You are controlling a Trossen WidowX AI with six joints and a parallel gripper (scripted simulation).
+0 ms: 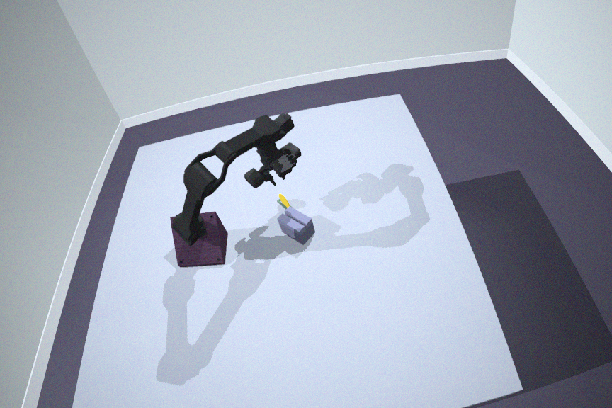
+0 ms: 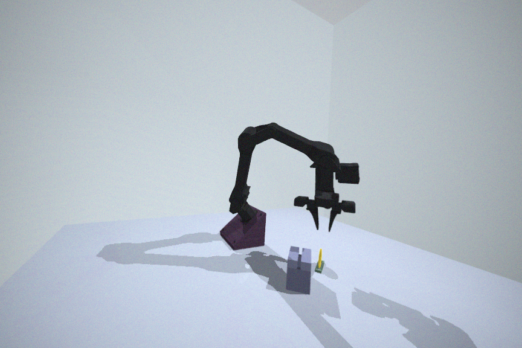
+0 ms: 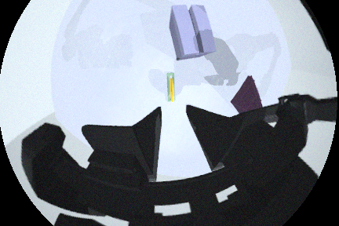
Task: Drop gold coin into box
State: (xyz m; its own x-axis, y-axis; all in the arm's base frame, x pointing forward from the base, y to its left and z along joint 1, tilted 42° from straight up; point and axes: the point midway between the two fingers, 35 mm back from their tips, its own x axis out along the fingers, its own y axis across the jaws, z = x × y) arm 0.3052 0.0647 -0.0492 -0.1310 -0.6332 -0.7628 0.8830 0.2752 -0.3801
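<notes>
My gripper tip is now 10 mm to the left of the gold coin and 90 mm above it.
</notes>
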